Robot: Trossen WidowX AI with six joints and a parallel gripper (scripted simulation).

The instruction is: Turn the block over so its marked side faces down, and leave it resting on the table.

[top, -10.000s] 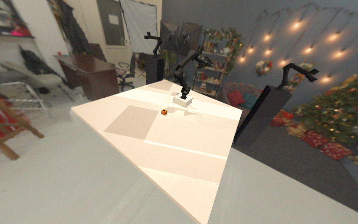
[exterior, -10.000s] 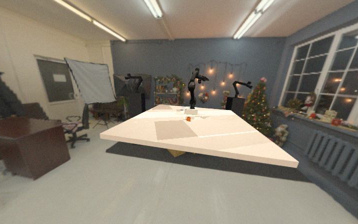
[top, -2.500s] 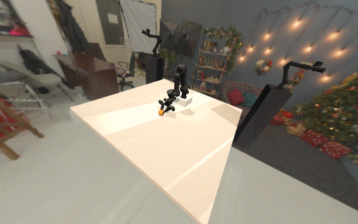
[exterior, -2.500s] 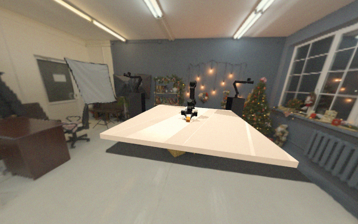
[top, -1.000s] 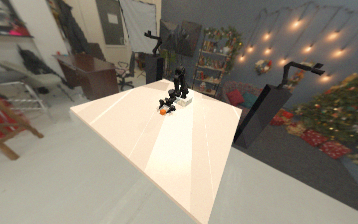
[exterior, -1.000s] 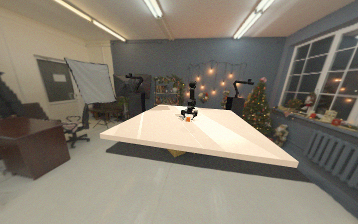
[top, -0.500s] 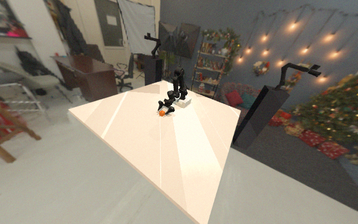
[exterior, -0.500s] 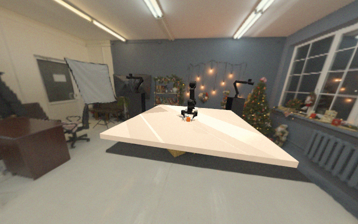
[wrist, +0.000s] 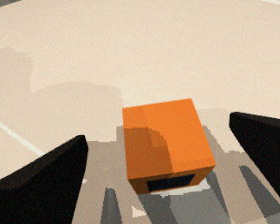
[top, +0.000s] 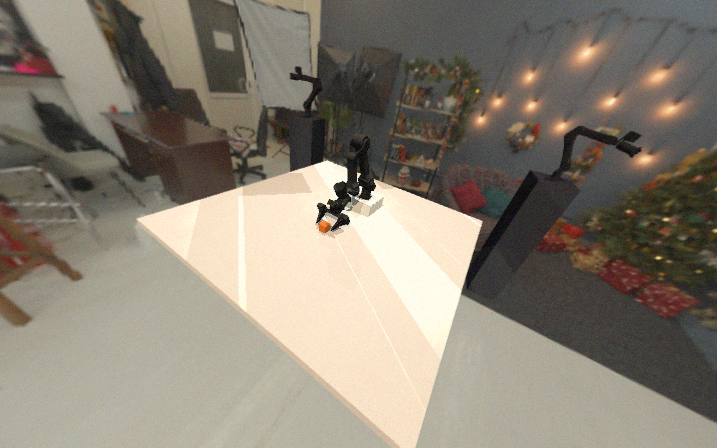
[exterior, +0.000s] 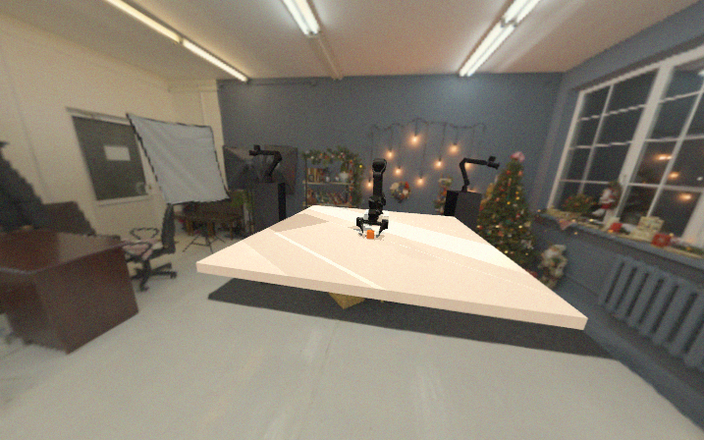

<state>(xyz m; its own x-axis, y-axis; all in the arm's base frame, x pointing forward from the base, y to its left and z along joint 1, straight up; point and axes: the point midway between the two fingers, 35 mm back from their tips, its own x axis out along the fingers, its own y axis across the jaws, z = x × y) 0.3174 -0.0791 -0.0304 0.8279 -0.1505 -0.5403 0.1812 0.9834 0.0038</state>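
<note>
Now: gripper tip 20 mm past the orange block and 10 mm above it.
</note>
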